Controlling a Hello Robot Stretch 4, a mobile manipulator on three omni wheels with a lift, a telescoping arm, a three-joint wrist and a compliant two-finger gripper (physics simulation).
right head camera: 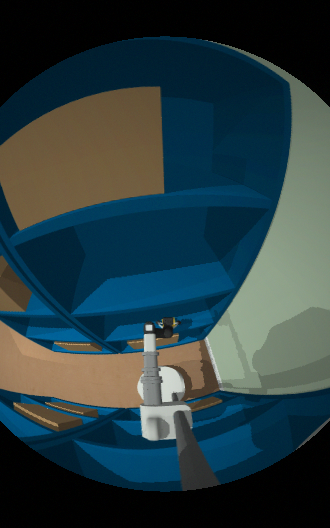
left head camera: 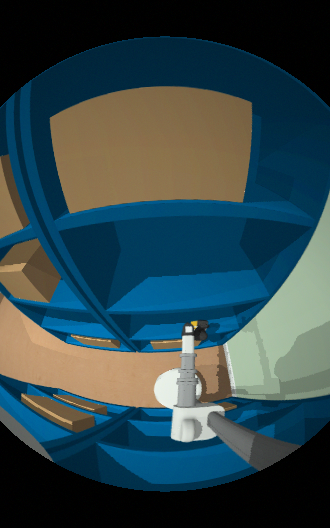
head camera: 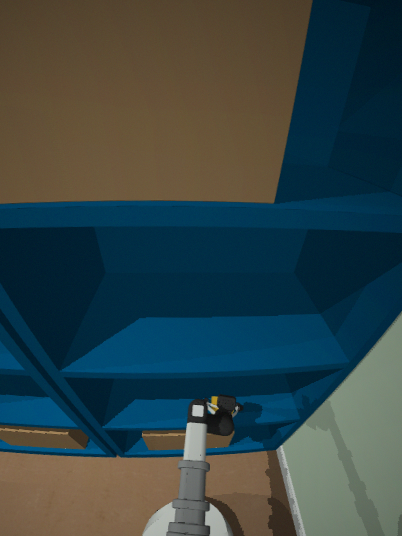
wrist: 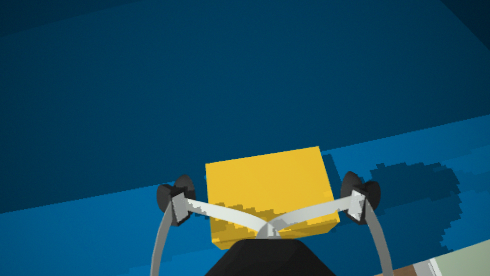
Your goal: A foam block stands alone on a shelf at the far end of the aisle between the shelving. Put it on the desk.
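Frame: origin at the robot's base, x left, y back, z up, level; millimetres.
Where they show: gripper, fingertip midpoint: point(wrist: 266, 190); robot's base at its link origin: point(right head camera: 161, 385) point(left head camera: 176, 387).
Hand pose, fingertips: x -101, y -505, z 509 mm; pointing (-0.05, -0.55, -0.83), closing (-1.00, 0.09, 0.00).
Note:
Each offset is from my fingertips to the top centre of the thing. "spot": to the spot under its first point. Level surfaces: height alone.
The yellow foam block @(dx +0, dy +16, dz +43 mm) point(wrist: 270, 175) point(head camera: 214, 399) point(left head camera: 194, 324) lies on a blue shelf board @(dz -4 mm) point(wrist: 100, 230) point(head camera: 150, 411), in the lower middle of the wrist view. Small parts of it show beside the gripper in the head views. My gripper point(wrist: 266, 190) point(head camera: 225, 405) point(left head camera: 199, 325) point(right head camera: 168, 322) is open. In the wrist view its two dark fingertips stand to the left and right of the block, with a gap on each side. The gripper's body and finger links hide the block's near part. How far the fingertips are above the shelf is hard to tell. The desk does not show.
Large brown boxes @(spot: dx +197, dy +93, dz +1040 mm) point(head camera: 140, 100) point(left head camera: 155, 150) point(right head camera: 90, 155) stand on an upper shelf. A low brown box point(head camera: 167, 441) sits on the bottom level below the gripper. A pale green wall point(head camera: 360, 425) closes the right side. More blue shelving point(left head camera: 155, 462) stands behind the robot.

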